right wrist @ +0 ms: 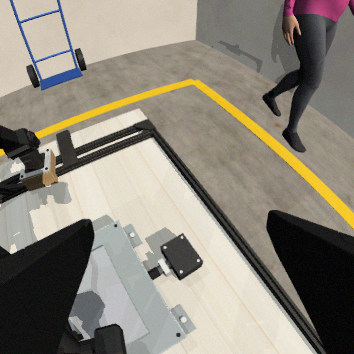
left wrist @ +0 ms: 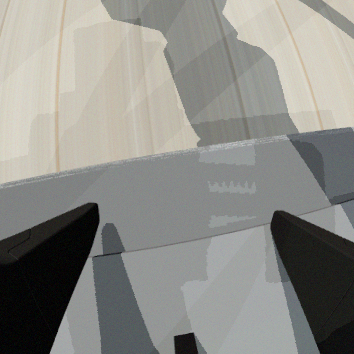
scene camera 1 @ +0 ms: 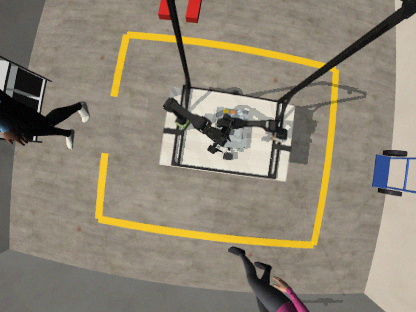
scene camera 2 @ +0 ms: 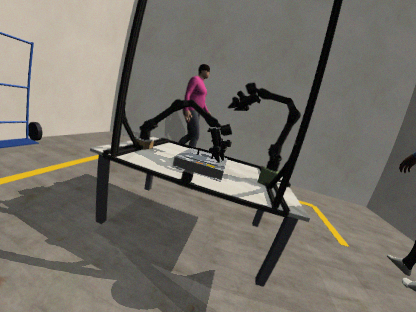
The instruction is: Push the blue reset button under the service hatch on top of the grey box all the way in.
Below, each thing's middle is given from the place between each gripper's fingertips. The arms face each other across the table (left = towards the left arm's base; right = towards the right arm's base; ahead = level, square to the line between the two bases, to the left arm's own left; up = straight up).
Scene:
The service hatch (left wrist: 233, 285) is 10 mm ahead of my left hand, 100 mm to the left of it and 10 mm above it.
Now: right hand 200 mm past the service hatch, 60 mm to the right of it and 330 mm above it.

